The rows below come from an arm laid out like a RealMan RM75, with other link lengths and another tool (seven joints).
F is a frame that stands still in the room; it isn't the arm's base.
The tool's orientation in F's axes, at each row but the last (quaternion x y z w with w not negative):
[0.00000, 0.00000, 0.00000, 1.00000]
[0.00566, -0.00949, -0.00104, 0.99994]
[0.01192, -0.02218, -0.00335, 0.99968]
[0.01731, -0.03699, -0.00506, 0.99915]
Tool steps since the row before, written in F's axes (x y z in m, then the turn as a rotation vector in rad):
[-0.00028, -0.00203, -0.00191, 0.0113, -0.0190, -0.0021]
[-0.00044, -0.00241, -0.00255, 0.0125, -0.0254, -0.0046]
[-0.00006, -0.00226, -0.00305, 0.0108, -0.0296, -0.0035]
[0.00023, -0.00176, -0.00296, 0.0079, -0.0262, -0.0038]
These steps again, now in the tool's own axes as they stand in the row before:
[-0.00028, -0.00203, -0.00191, 0.0113, -0.0190, -0.0021]
[-0.00048, -0.00244, -0.00251, 0.0125, -0.0254, -0.0045]
[-0.00018, -0.00233, -0.00299, 0.0108, -0.0296, -0.0033]
[0.00003, -0.00186, -0.00291, 0.0079, -0.0262, -0.0035]

